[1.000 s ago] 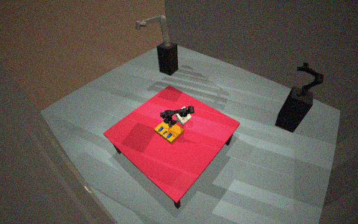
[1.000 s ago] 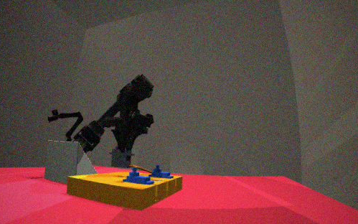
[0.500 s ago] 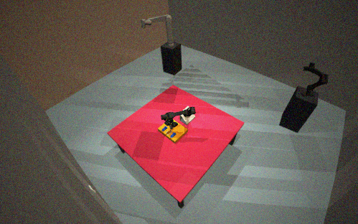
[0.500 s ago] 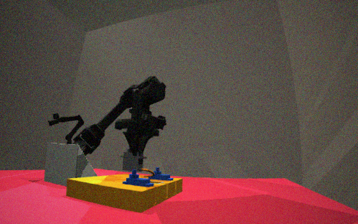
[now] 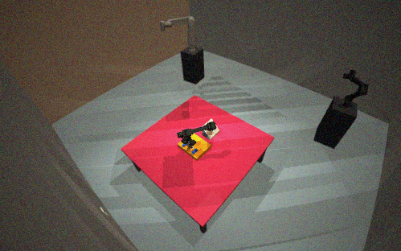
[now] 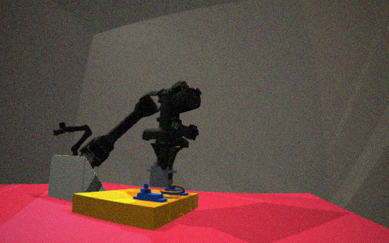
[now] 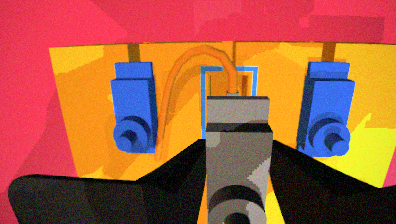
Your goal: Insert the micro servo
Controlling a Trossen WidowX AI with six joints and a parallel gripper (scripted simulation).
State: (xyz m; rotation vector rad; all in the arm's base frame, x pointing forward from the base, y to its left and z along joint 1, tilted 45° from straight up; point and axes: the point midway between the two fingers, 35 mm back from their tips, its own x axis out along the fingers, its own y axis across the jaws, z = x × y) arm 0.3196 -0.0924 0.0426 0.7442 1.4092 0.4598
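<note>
Now: the yellow-orange deck 110 mm behind my gripper tip, 20 mm to the left of it and 100 mm below it.
</note>
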